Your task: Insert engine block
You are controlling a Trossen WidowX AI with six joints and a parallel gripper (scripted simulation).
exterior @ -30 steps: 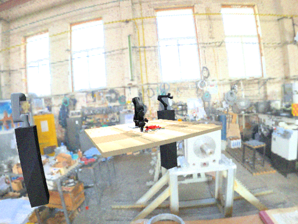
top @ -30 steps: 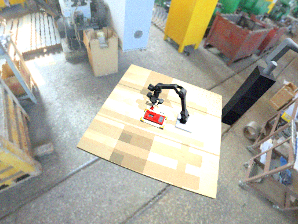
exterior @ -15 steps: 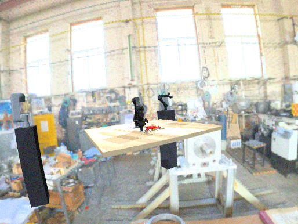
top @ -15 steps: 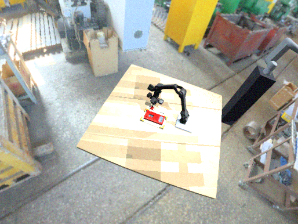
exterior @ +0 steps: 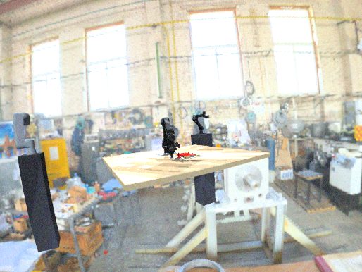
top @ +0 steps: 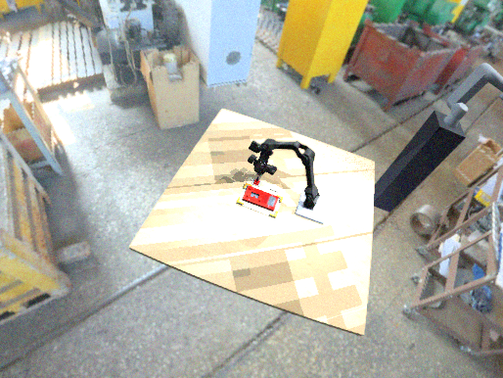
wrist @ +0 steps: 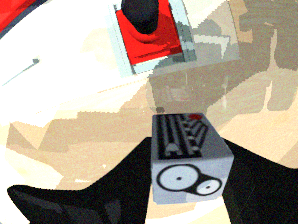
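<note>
The black upright peg lies 7 cm to the left of my gripper tip and 1 cm above it. From my gripper tip the other things lie so: grey engine block 1 cm behind, 1 cm above.
</note>
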